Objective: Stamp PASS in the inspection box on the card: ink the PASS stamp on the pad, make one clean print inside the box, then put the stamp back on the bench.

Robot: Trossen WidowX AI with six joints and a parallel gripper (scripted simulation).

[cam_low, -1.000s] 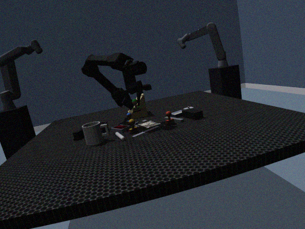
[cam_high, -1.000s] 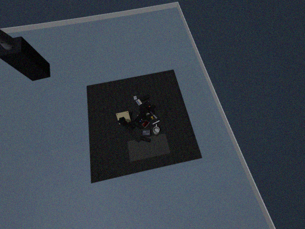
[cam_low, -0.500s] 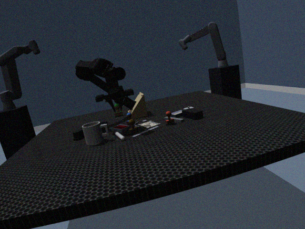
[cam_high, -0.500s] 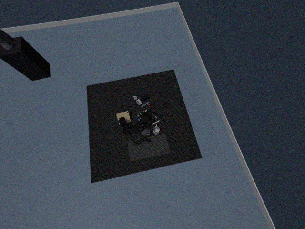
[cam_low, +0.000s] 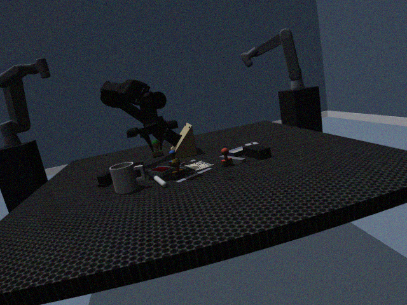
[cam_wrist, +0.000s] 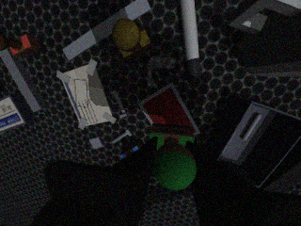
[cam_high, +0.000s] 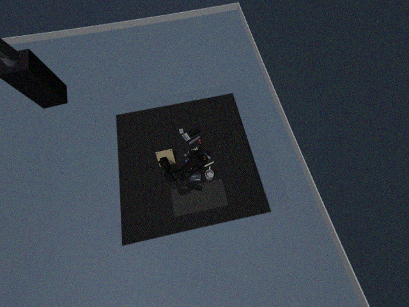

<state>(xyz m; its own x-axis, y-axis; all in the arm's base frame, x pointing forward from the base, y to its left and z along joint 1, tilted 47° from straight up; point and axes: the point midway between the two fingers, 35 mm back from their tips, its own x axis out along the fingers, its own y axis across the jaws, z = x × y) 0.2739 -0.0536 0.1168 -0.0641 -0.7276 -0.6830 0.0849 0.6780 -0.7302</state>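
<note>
Right now my gripper tip is 80 mm above the red ink pad. Also, from my gripper tip: blue-knobbed stamp 70 mm behind, 60 mm to the left, 70 mm below; then green-knobbed stamp right at my gripper tip; then white marker 100 mm ahead, 30 mm to the right, 80 mm below.
</note>
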